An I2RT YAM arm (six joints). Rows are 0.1 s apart.
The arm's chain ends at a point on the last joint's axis. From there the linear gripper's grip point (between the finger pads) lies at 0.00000 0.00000 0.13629 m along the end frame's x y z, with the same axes.
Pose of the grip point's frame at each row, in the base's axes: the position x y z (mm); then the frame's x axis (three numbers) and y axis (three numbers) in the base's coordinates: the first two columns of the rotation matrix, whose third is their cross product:
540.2 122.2 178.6 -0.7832 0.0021 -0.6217 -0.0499 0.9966 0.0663
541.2 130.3 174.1 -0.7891 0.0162 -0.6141 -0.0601 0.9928 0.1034
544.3 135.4 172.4 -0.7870 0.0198 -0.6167 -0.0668 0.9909 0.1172
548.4 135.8 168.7 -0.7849 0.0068 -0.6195 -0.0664 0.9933 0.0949
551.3 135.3 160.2 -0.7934 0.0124 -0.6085 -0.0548 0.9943 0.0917
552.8 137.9 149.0 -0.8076 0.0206 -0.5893 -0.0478 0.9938 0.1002
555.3 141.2 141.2 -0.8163 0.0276 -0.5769 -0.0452 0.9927 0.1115
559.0 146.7 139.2 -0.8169 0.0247 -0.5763 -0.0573 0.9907 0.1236
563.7 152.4 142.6 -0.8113 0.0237 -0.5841 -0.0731 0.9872 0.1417
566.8 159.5 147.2 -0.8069 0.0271 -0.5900 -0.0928 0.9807 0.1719
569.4 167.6 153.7 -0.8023 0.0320 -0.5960 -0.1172 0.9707 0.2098
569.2 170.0 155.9 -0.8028 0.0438 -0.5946 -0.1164 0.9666 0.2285
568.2 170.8 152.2 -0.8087 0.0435 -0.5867 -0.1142 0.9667 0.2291
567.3 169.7 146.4 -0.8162 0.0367 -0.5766 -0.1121 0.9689 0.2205
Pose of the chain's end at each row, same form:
455.7 110.9 285.0 -0.7832 0.0021 -0.6217 -0.0499 0.9966 0.0663
457.9 114.1 280.7 -0.7891 0.0162 -0.6141 -0.0601 0.9928 0.1034
460.7 117.2 278.5 -0.7870 0.0198 -0.6167 -0.0668 0.9909 0.1172
464.4 120.0 274.9 -0.7849 0.0068 -0.6195 -0.0664 0.9933 0.0949
468.7 120.8 267.6 -0.7934 0.0124 -0.6085 -0.0548 0.9943 0.0917
472.7 123.0 258.3 -0.8076 0.0206 -0.5893 -0.0478 0.9938 0.1002
476.8 125.2 251.5 -0.8163 0.0276 -0.5769 -0.0452 0.9927 0.1115
480.8 128.4 249.3 -0.8169 0.0247 -0.5763 -0.0573 0.9907 0.1236
484.7 130.9 251.5 -0.8113 0.0237 -0.5841 -0.0731 0.9872 0.1417
487.3 133.1 254.7 -0.8069 0.0271 -0.5900 -0.0928 0.9807 0.1719
489.6 135.1 259.3 -0.8023 0.0320 -0.5960 -0.1172 0.9707 0.2098
489.5 135.6 261.0 -0.8028 0.0438 -0.5946 -0.1164 0.9666 0.2285
489.5 136.4 258.1 -0.8087 0.0435 -0.5867 -0.1142 0.9667 0.2291
490.1 136.4 253.6 -0.8162 0.0367 -0.5766 -0.1121 0.9689 0.2205

